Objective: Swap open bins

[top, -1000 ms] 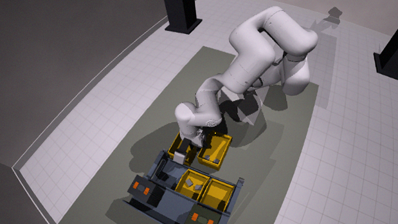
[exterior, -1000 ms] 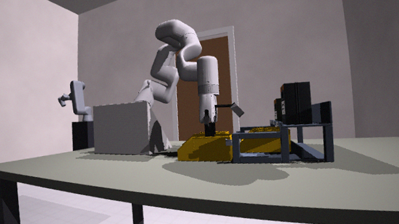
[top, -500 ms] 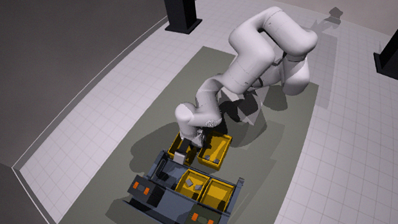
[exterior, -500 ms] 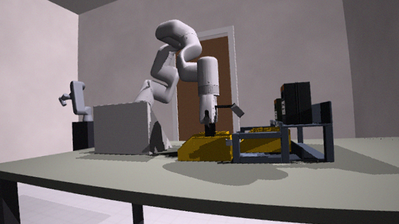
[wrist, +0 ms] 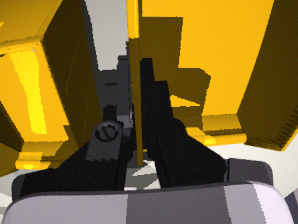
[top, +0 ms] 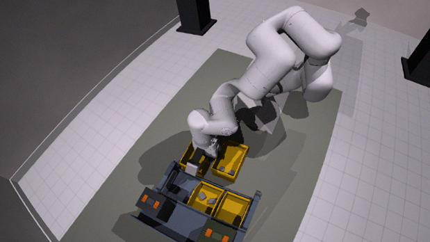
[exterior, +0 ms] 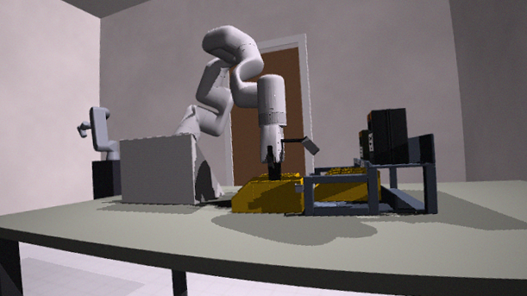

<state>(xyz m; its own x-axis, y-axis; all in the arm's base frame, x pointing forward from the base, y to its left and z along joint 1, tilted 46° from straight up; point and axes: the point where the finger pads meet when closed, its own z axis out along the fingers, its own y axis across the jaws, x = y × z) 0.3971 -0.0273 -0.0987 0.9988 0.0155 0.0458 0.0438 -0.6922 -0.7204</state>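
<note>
Now: hand 90 mm short of the shelf's front bar, 70 mm to the right of it and 50 mm above it. Also, from my hand: black box 280 mm ahead, 40 mm to the right, 100 mm above.
</note>
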